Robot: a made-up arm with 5 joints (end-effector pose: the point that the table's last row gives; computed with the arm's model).
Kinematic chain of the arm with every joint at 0, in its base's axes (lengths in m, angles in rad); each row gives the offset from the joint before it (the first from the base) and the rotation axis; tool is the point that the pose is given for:
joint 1: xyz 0 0 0.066 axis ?
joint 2: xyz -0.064 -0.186 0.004 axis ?
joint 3: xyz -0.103 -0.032 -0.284 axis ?
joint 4: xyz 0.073 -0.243 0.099 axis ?
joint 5: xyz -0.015 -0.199 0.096 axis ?
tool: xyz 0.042 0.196 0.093
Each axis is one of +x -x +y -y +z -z.
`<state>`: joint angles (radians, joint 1 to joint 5).
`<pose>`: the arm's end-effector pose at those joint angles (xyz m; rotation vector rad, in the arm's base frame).
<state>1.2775 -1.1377 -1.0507 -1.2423 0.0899</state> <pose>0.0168 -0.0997 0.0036 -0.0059 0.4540 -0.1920</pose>
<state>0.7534 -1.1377 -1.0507 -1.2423 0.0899</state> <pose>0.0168 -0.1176 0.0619 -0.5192 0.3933 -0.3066</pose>
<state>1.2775 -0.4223 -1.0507 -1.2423 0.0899</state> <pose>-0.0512 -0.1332 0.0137 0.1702 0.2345 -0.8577</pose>
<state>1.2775 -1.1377 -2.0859 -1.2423 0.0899</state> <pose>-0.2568 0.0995 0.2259 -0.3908 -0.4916 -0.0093</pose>
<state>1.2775 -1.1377 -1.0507 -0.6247 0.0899</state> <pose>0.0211 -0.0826 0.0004 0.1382 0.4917 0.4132</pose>
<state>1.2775 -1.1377 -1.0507 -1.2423 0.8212</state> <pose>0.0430 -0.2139 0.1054 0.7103 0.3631 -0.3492</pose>
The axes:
joint 1: +x
joint 2: -y
joint 3: +x
joint 4: +z
joint 5: +x

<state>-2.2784 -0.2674 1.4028 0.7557 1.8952</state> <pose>-0.0270 -0.1354 1.0297 1.0146 0.5135 0.0518</pose>
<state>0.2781 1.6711 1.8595 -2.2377 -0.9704</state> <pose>0.4937 -0.2195 0.0076 0.7398 0.6130 0.1817</pose>
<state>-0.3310 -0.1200 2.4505 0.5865 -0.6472</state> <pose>-0.1433 -0.3111 -0.3864 1.4099 -0.5643 0.0077</pose>
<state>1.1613 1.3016 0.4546 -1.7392 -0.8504</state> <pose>0.2203 -0.1014 -0.4440 1.5737 0.7113 -1.1461</pose>
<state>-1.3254 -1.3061 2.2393 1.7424 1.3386</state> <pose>-0.6600 -0.4644 0.3922 1.5236 -0.3967 0.7879</pose>
